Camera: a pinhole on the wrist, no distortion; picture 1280 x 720 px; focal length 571.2 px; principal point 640.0 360.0 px. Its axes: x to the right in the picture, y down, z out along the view. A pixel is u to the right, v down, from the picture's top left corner.
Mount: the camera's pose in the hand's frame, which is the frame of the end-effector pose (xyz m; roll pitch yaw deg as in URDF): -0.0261 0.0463 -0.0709 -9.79 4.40 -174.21
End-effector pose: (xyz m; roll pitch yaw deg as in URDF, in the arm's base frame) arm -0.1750 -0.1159 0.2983 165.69 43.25 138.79
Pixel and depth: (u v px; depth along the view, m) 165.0 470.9 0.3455
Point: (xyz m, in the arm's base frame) -0.1514 -0.1112 -0.0769
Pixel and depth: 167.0 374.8 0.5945
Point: -0.0596 -0.0682 -0.3874
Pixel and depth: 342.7 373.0 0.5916
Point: 0.0214 -0.1654 -0.2532
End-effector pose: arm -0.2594 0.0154 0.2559 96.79 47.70 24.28
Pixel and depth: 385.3 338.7 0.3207
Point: -0.1049 -0.1971 0.1751
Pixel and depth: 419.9 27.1 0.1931
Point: -0.1043 -0.0879 0.3136
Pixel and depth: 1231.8 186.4 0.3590
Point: -0.3952 -0.3487 0.5859
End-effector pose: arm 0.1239 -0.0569 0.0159 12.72 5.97 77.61
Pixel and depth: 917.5 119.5 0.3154
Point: 0.0383 -0.2249 0.3032
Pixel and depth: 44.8 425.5 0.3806
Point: 0.2984 0.2946 0.2906
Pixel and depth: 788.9 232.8 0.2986
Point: 0.1024 -0.1578 0.2613
